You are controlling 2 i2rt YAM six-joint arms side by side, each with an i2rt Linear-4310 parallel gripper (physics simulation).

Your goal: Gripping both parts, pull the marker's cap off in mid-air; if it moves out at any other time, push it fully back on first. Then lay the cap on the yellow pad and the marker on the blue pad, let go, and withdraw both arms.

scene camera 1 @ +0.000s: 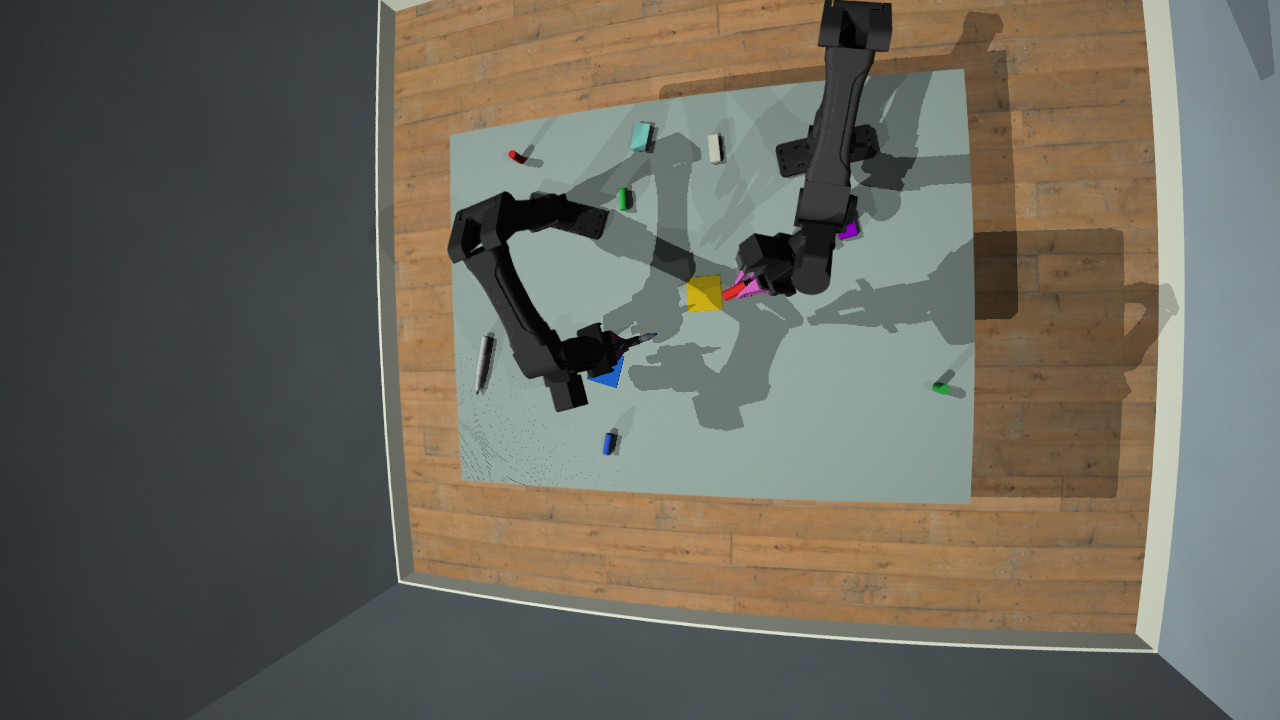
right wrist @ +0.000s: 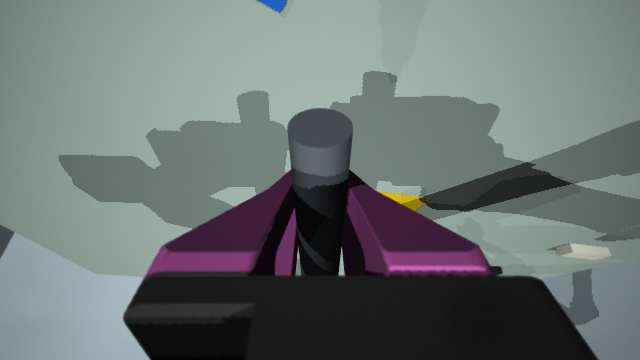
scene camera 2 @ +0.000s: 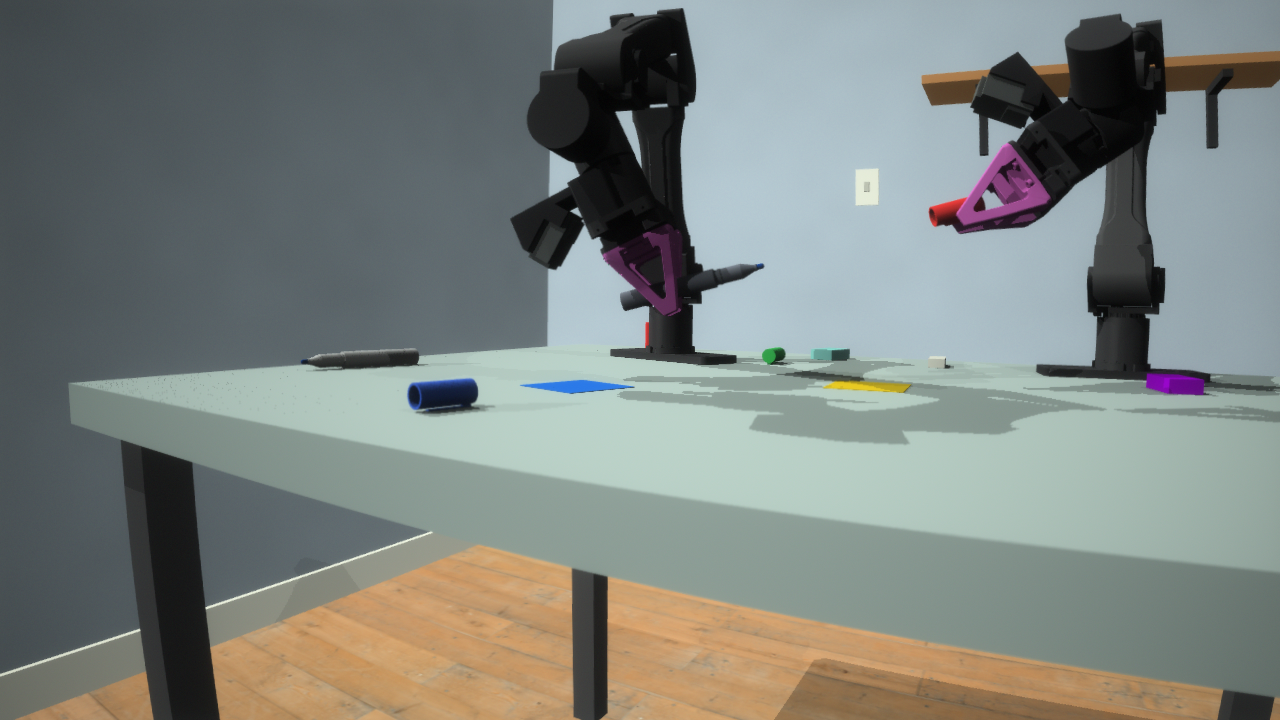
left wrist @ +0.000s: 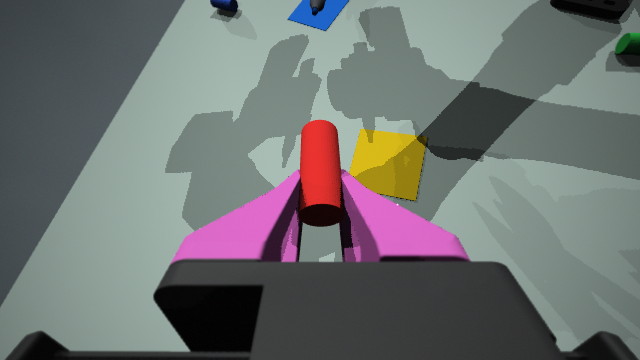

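Seen in the pictures: left gripper, fingertip midpoint: (scene camera 1: pixel 736 292) (scene camera 2: pixel 957 224) (left wrist: pixel 320 180); right gripper, fingertip midpoint: (scene camera 1: pixel 625 345) (right wrist: pixel 320 179) (scene camera 2: pixel 673 313); left arm's base at its link origin: (scene camera 2: pixel 1120 377); right arm's base at its link origin: (scene camera 1: pixel 565 215) (scene camera 2: pixel 670 359).
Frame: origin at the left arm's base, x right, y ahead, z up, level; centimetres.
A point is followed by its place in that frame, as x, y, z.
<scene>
The red cap (scene camera 1: pixel 733 291) @(23.3, 26.9, 17.8) (scene camera 2: pixel 947 213) @(23.9, 28.0, 16.4) (left wrist: pixel 320 165) @(22.8, 26.5, 17.9) is off the marker. My left gripper (scene camera 2: pixel 964 219) @(23.0, 27.1, 15.6) (left wrist: pixel 320 180) @(23.0, 27.1, 15.6) is shut on it and holds it in mid-air, beside the yellow pad (scene camera 1: pixel 704 293) @(30.7, 24.5, 0.1) (scene camera 2: pixel 868 386) @(30.8, 25.2, 0.1) (left wrist: pixel 390 165) @(30.5, 24.1, 0.1) (right wrist: pixel 405 200) @(33.3, 22.6, 0.1) in scene camera 1. The dark marker (scene camera 2: pixel 716 276) @(44.4, 32.9, 10.3) (right wrist: pixel 320 160) @(53.2, 33.1, 8.8) has a grey end and a bare blue tip. My right gripper (scene camera 2: pixel 673 300) @(48.5, 32.7, 6.8) (right wrist: pixel 320 179) @(48.5, 32.7, 6.8) is shut on its barrel and holds it tilted above the table, tip raised, near the blue pad (scene camera 1: pixel 606 372) (scene camera 2: pixel 577 386) @(56.2, 37.3, 0.1) (left wrist: pixel 325 22) @(53.1, 35.3, 0.1) (right wrist: pixel 275 4) @(51.8, 35.2, 0.1). Marker and cap are far apart.
A second grey marker (scene camera 1: pixel 484 363) @(87.2, 30.6, 1.3) (scene camera 2: pixel 366 358) @(87.3, 31.1, 1.1) lies at the table's left. A blue tube (scene camera 1: pixel 608 443) @(58.3, 54.1, 2.1) (scene camera 2: pixel 443 394) @(58.0, 55.3, 1.2) lies in front of the blue pad. Green pieces (scene camera 1: pixel 623 198) @(44.4, 0.1, 2.1) (scene camera 1: pixel 940 387) @(-12.8, 52.0, 4.8), a teal block (scene camera 1: pixel 640 137) @(38.2, -12.9, 1.5), a white block (scene camera 1: pixel 715 147) @(22.4, -6.2, 1.2), a purple block (scene camera 1: pixel 848 230) @(-1.1, 17.6, 1.5) and a red piece (scene camera 1: pixel 516 156) @(67.7, -16.0, 4.3) lie around.
</scene>
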